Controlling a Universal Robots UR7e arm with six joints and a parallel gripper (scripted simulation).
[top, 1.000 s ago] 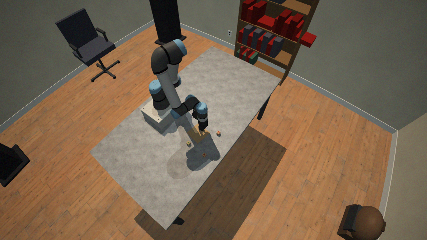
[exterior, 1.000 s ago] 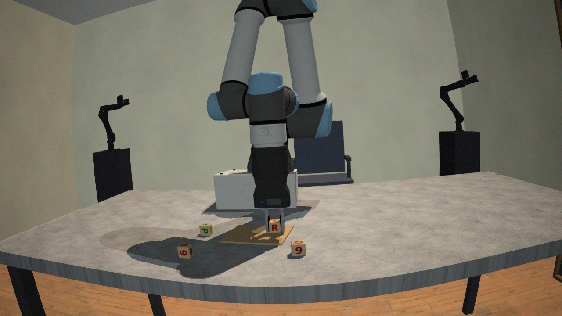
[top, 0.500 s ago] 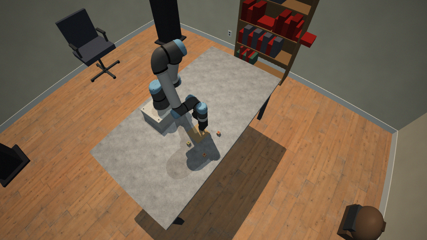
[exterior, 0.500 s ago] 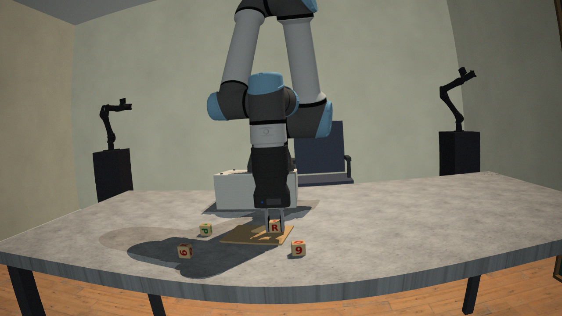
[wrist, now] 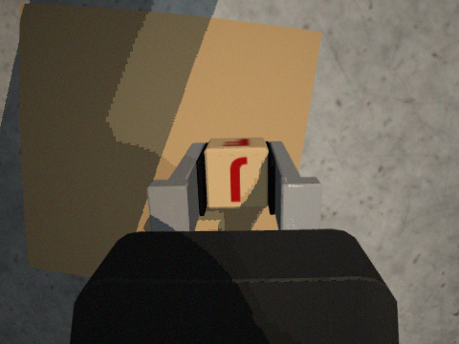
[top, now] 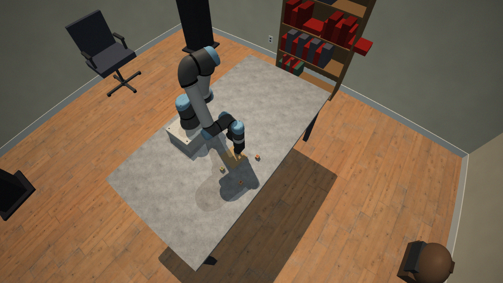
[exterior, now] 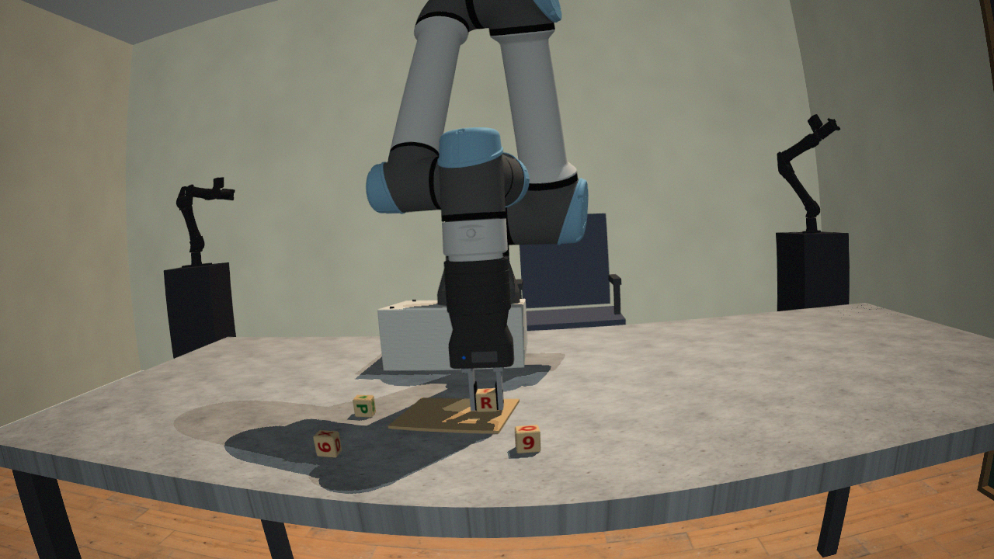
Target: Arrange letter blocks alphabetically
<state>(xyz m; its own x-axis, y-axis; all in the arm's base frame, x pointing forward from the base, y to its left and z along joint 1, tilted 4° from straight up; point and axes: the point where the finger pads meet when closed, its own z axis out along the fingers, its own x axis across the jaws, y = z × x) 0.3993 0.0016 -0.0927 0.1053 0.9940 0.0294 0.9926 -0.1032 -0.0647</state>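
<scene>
The tan mat lies 40 mm to the right of my hand and 20 mm below it. Also, from my hand: X block 190 mm to the right, 150 mm ahead, 10 mm below; Q block 140 mm ahead, 40 mm to the left, 10 mm below.
</scene>
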